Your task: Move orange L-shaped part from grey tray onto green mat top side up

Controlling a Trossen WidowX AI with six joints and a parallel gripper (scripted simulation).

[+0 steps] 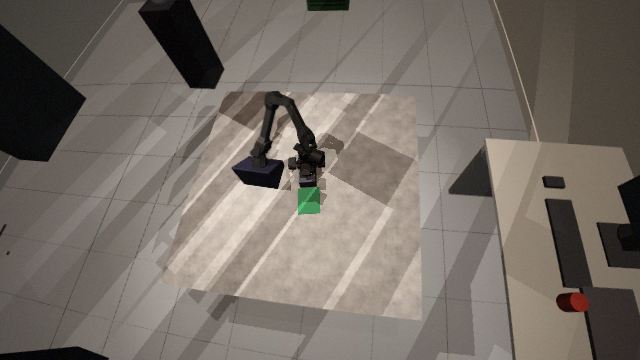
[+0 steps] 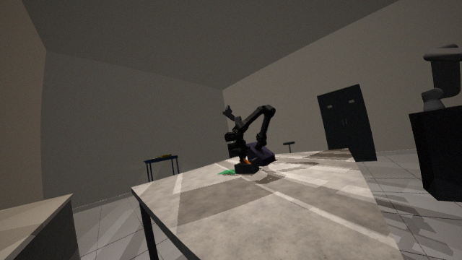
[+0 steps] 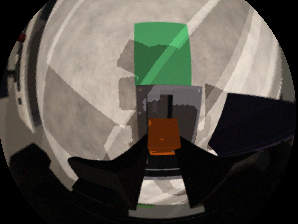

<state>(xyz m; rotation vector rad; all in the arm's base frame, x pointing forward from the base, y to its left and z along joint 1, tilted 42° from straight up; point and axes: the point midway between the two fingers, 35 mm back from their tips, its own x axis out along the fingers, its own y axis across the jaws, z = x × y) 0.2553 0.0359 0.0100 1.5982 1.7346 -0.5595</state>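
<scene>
My gripper tip is now 140 mm to the left of the green mat, 100 mm above it and 20 mm short of it. From my gripper tip the other things lie so: orange L-shaped part (30 mm to the left, 30 mm below, 20 mm behind).
</scene>
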